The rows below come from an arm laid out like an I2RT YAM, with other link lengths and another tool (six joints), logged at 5 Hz.
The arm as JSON. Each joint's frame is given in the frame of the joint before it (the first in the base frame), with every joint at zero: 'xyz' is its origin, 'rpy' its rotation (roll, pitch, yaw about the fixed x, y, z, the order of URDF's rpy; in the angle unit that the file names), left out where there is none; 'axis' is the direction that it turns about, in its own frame. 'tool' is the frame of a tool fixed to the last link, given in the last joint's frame.
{
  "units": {
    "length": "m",
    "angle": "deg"
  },
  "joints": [
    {
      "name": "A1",
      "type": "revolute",
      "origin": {
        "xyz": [
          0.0,
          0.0,
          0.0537
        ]
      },
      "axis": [
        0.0,
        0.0,
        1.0
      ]
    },
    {
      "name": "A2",
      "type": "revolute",
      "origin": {
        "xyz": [
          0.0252,
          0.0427,
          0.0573
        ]
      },
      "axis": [
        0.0,
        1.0,
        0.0
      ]
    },
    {
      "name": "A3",
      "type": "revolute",
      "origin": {
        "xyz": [
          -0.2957,
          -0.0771,
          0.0
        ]
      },
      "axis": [
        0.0,
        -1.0,
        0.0
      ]
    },
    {
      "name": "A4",
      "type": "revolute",
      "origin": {
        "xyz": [
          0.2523,
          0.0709,
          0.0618
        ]
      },
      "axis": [
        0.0,
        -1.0,
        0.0
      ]
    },
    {
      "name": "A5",
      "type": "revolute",
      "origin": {
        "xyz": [
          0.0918,
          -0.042,
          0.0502
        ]
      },
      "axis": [
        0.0,
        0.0,
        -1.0
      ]
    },
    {
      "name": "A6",
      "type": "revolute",
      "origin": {
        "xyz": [
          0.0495,
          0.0,
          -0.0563
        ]
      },
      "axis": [
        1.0,
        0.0,
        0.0
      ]
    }
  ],
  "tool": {
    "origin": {
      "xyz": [
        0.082,
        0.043,
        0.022
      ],
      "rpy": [
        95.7,
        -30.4,
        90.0
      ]
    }
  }
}
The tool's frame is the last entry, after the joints.
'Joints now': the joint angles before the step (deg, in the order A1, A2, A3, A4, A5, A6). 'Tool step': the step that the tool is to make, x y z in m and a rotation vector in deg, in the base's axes. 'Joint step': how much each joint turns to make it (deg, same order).
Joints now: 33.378 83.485 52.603 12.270 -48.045 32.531
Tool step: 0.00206 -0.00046 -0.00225 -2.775 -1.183 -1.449
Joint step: -0.034 -0.427 1.649 -5.071 2.350 -3.365
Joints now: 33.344 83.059 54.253 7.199 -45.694 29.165
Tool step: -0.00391 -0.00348 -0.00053 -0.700 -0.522 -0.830
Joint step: 0.054 -1.410 -0.795 -1.047 1.145 -0.681
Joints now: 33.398 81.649 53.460 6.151 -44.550 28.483
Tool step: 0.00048 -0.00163 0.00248 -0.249 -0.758 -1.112
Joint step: -0.012 -0.698 -0.011 -0.355 1.253 -0.237
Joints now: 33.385 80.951 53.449 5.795 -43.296 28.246
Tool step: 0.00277 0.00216 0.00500 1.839 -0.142 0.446
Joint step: -0.020 0.770 -0.011 3.061 -0.949 1.663
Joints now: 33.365 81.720 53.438 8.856 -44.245 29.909
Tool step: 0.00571 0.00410 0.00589 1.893 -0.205 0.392
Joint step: 0.017 1.471 0.691 3.255 -0.814 1.796
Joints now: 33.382 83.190 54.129 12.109 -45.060 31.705
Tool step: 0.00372 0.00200 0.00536 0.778 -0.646 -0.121
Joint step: -0.018 0.642 0.887 1.035 0.016 0.441
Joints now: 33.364 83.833 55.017 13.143 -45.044 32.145
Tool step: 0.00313 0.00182 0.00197 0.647 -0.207 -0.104
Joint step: 0.018 0.680 0.346 1.306 0.006 0.628
